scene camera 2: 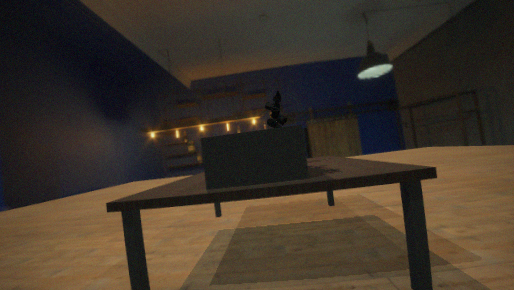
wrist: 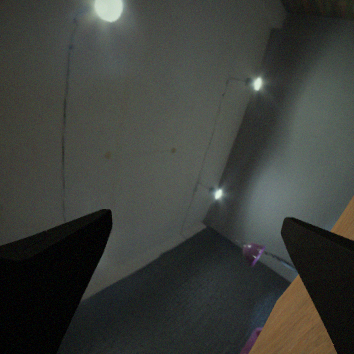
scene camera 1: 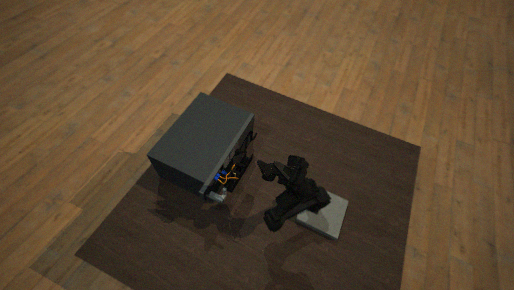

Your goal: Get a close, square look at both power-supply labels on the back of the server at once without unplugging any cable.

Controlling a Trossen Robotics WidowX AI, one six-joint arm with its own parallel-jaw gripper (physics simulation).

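Frame: origin at the arm's base, x left, y back, z up, level; metres.
Seen in the pictures: gripper, fingertip midpoint: point(scene camera 2: 277, 94) point(wrist: 198, 222) point(scene camera 1: 265, 161); arm's base at its link origin: point(scene camera 1: 312, 205).
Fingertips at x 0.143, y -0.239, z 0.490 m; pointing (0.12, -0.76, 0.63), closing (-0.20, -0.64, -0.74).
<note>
Offsets run from my fingertips to a thing's top centre. "spot": to the spot under its first point. Level surfaces: height alone.
The server point(scene camera 1: 200, 137) point(scene camera 2: 255, 157) is a dark grey box on the table. In scene camera 1 its open, cabled side faces the arm. Orange cables @(spot: dx -0.041, dy -0.156, dz -0.314 m) point(scene camera 1: 230, 175) with blue plugs @(dx -0.018, dy -0.211, dz -0.305 m) point(scene camera 1: 220, 175) show at the near end of that side, and dark cables farther along. The power-supply labels cannot be made out in any view. My gripper point(scene camera 1: 262, 168) point(wrist: 198, 222) is open and empty, raised and apart from the server's cabled side. In the wrist view its two black fingers stand wide apart against the ceiling and walls; the server does not show there.
The arm's pale base plate point(scene camera 1: 325, 220) sits on the dark table @(dz -0.524 m) point(scene camera 1: 360, 150) point(scene camera 2: 165, 196). A small light-grey piece @(spot: dx +0.051, dy -0.181, dz -0.377 m) point(scene camera 1: 216, 196) lies at the server's near corner. A lamp point(scene camera 2: 374, 65) hangs from the ceiling. The wrist view shows ceiling lights and a purple lamp point(wrist: 253, 254).
</note>
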